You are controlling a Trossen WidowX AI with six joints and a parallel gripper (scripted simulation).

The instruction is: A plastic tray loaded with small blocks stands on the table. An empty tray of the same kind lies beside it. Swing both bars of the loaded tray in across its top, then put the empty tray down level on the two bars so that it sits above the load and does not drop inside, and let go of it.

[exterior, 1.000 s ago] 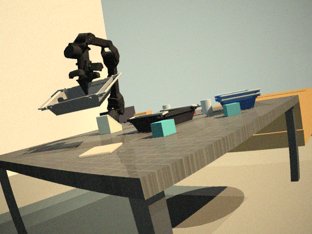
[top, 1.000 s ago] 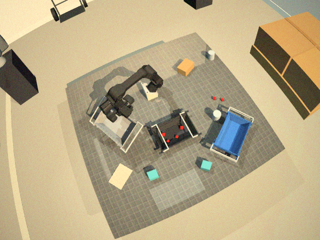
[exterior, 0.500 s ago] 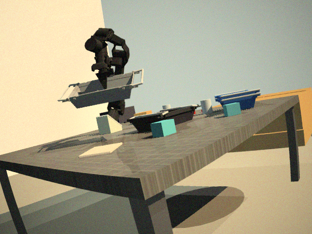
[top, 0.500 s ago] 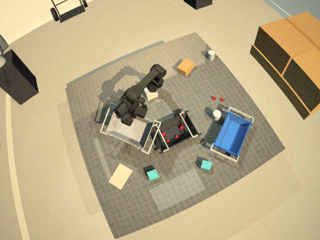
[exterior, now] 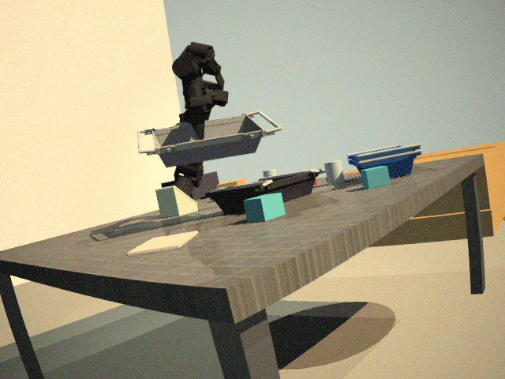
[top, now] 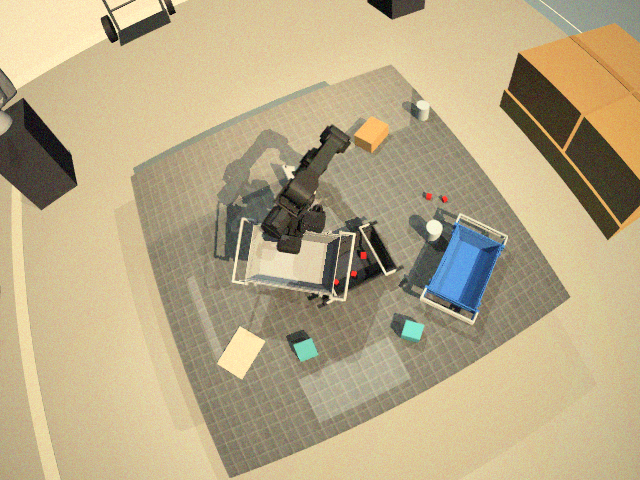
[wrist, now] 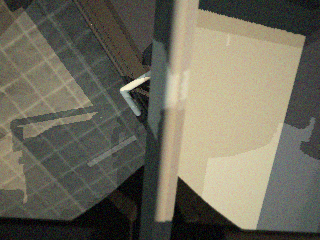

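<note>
Right now my gripper tip is 60 mm short of the grey tray, 50 mm to the left of it and 10 mm below it. Round my gripper tip: cream flat plate: 160 mm ahead, 340 mm to the right, 200 mm below.
</note>
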